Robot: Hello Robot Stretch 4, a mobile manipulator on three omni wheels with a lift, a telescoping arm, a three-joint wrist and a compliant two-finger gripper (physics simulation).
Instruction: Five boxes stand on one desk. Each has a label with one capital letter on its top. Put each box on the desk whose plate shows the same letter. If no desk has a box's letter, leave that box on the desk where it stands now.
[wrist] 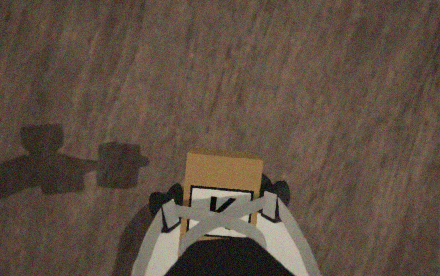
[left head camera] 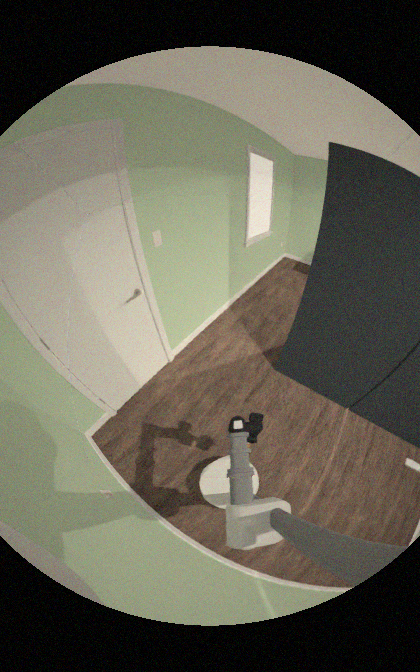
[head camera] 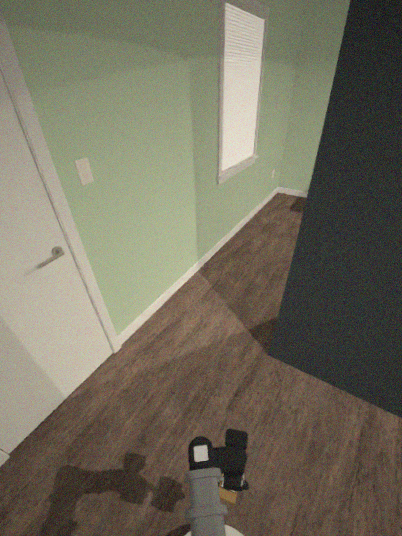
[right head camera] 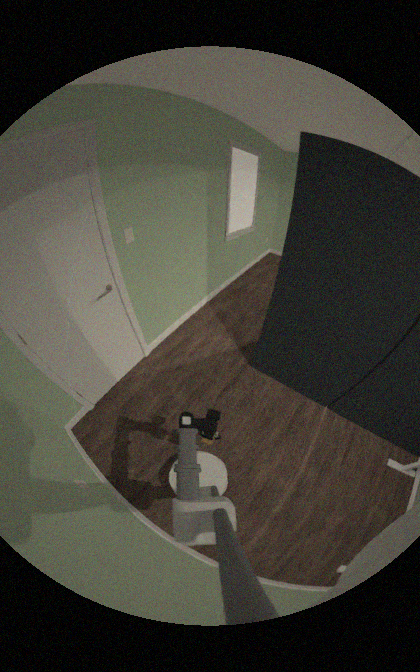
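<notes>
My gripper [wrist: 219,193] is shut on a tan box [wrist: 225,169] [head camera: 228,495] [right head camera: 206,441] and holds it above the floor. In the wrist view the box is between the two fingertips, with its white label up. The label shows a black letter K, partly covered by the gripper's grey bands. In the head camera view the box shows as a small tan patch under the black wrist at the bottom. The other boxes and the letter plates do not show.
A dark partition [head camera: 345,240] [left head camera: 370,280] [right head camera: 350,280] stands at the right, its near corner on the wood floor [head camera: 310,425]. A white door [head camera: 35,280] and a green wall [head camera: 145,210] are at the left. White legs [right head camera: 400,466] show at the far right edge.
</notes>
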